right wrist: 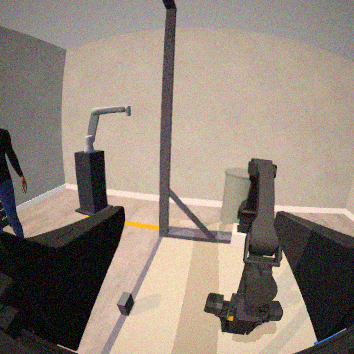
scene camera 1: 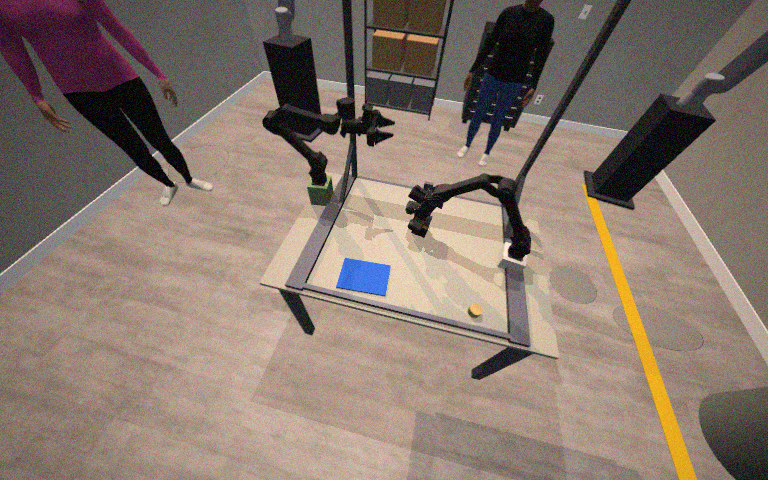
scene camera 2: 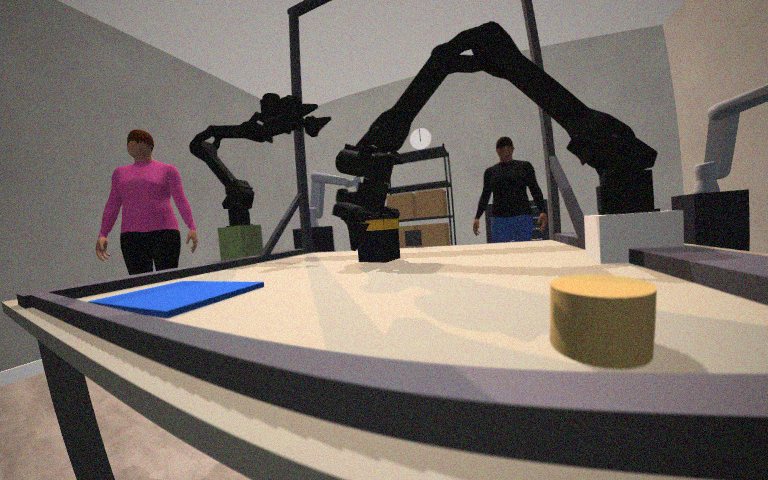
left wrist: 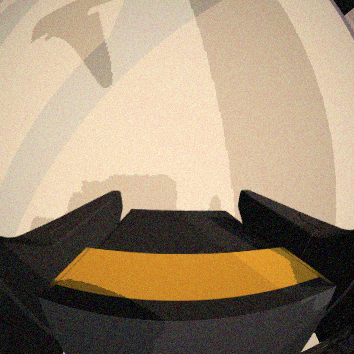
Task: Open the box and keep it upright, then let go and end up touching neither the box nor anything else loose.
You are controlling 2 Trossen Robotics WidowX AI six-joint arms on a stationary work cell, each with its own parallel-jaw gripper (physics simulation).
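Frame: origin at the left arm's base, x ahead, y left, z up, level; millimetres.
Seen in the pictures: left gripper, fingertip midpoint: (right wrist: 234, 332) (scene camera 2: 361, 248) (left wrist: 181, 198); right gripper, fingertip midpoint: (right wrist: 203, 217) (scene camera 1: 394, 128) (scene camera 2: 324, 112); left arm's base, link origin: (right wrist: 243, 229) (scene camera 1: 515, 253) (scene camera 2: 626, 213); right arm's base, link origin: (scene camera 1: 319, 181).
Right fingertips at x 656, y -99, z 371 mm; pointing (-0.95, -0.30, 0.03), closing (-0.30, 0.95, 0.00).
Pixels of each thing's middle, then the offset from my right fingertips to it. "spot": a spot on its surface instead.
- yellow band, surface spot: (left wrist: 185, 275) (right wrist: 240, 319) spot: 178 mm back, 102 mm left, 355 mm down
- flat blue square, surface spot: (scene camera 2: 178, 297) spot: 121 mm back, 459 mm left, 430 mm down
- short yellow cylinder, body centre: (scene camera 2: 598, 315) (scene camera 1: 474, 310) 544 mm back, 414 mm left, 421 mm down
- small dark block, body centre: (right wrist: 125, 303) (scene camera 2: 413, 238) 164 mm back, 202 mm right, 407 mm down
The box is black with a yellow band (scene camera 1: 419, 226) (scene camera 2: 379, 244) (left wrist: 185, 275) (right wrist: 230, 318). It looks upright and closed, low over the far middle of the table; whether its base touches the table I cannot tell. My left gripper (scene camera 1: 420, 213) (scene camera 2: 378, 211) (left wrist: 181, 198) points down and is shut on the box, with one finger on each side in the left wrist view. The gripper hides part of the box in the scene views. My right gripper (scene camera 1: 391, 128) (scene camera 2: 322, 113) (right wrist: 203, 217) is open and empty, high above the table's far left, well away from the box.
A flat blue square (scene camera 1: 363, 276) (scene camera 2: 178, 297) lies at the table's front left. A short yellow cylinder (scene camera 1: 475, 310) (scene camera 2: 603, 322) stands at the front right. A small dark block (right wrist: 125, 303) sits at the table's edge. Frame posts (scene camera 1: 349, 50) (right wrist: 167, 120) rise at the table's far corners.
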